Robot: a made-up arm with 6 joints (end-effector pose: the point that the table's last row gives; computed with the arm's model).
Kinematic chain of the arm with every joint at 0, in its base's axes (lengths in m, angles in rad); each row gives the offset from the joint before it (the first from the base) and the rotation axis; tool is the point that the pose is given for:
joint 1: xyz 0 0 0.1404 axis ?
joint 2: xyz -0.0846 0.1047 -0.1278 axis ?
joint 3: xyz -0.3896 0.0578 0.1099 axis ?
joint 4: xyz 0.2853 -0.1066 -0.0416 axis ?
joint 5: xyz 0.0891 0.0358 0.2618 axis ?
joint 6: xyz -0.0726 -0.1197 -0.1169 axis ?
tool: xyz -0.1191 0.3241 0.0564
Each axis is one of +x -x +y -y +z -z.
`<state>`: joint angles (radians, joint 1 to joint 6).
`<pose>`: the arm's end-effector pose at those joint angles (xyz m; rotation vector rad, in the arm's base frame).
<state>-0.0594 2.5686 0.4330 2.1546 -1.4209 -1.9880</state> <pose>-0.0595 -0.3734 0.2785 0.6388 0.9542 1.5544</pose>
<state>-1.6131 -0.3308 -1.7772 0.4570 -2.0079 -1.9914</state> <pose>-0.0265 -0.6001 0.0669 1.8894 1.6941 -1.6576</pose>
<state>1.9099 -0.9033 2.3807 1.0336 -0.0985 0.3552</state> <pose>-0.2204 -0.1686 0.4694 0.1490 -0.1285 0.9207</pose>
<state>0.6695 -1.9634 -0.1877 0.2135 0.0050 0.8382</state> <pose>0.0520 0.1722 0.3250 0.1509 1.6698 1.0298</pose>
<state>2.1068 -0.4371 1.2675 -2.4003 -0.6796 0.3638</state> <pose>-0.2893 0.0451 -0.1092 -1.8280 0.1510 -0.3921</pose>
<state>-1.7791 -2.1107 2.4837 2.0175 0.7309 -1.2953</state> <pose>0.4890 -0.1846 -0.1347 -0.4714 0.5505 -1.3509</pose>
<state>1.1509 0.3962 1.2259 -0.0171 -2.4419 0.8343</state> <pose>-0.2427 0.2484 0.8396 -0.0502 2.1469 0.6646</pose>
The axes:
joint 1: +x
joint 2: -y
joint 3: -x
joint 4: +x
joint 5: -y
joint 6: -x

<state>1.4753 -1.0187 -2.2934 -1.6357 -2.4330 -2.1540</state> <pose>0.1112 0.2375 -0.0432 0.5613 -2.6558 0.3165</pose>
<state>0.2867 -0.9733 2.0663 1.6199 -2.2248 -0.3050</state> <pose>0.3913 0.5009 0.3303 -0.5552 3.0091 -0.4283</pose>
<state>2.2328 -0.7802 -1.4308 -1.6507 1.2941 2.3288</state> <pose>0.1543 0.3037 0.2796 -0.2067 0.1887 -0.5136</pose>
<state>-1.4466 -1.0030 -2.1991 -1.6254 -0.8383 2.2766</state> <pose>-0.2993 0.2530 0.1986 -1.8791 2.0886 0.8452</pose>
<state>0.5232 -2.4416 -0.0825 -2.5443 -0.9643 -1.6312</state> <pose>-0.2821 0.4304 0.4356 -0.8578 1.4298 0.8508</pose>
